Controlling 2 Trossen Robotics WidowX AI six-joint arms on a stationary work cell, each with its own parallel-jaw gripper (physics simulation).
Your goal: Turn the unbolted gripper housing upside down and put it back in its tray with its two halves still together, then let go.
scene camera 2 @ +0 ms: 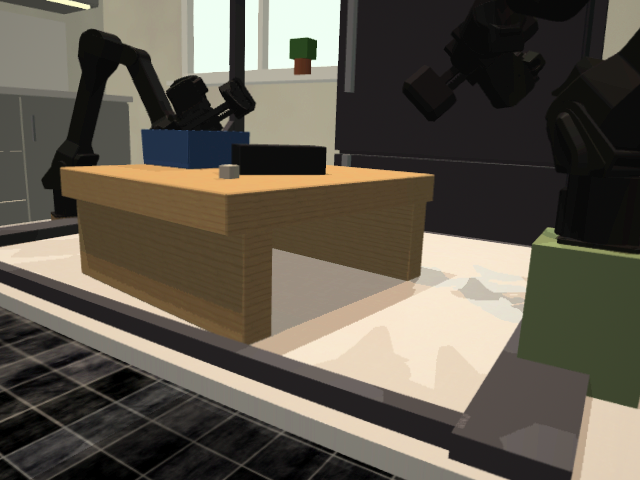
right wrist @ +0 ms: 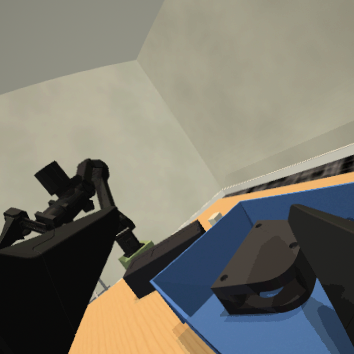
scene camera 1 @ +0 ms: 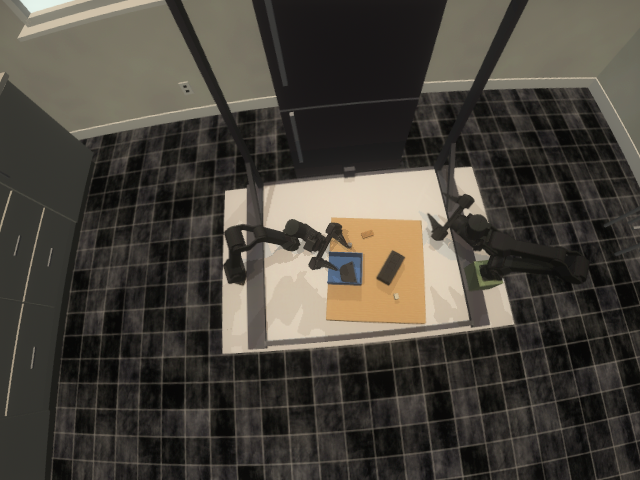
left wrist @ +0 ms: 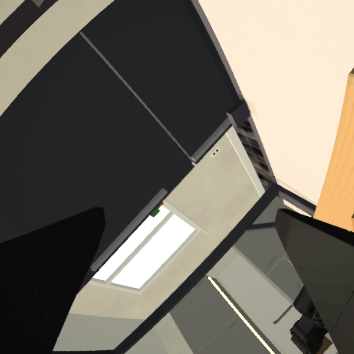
Scene:
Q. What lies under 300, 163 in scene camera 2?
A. A black rectangular block.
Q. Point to a black rectangular block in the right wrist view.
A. At 142, 268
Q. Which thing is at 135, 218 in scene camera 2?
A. A wooden platform.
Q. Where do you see a tray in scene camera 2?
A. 188, 149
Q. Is my right gripper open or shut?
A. Open.

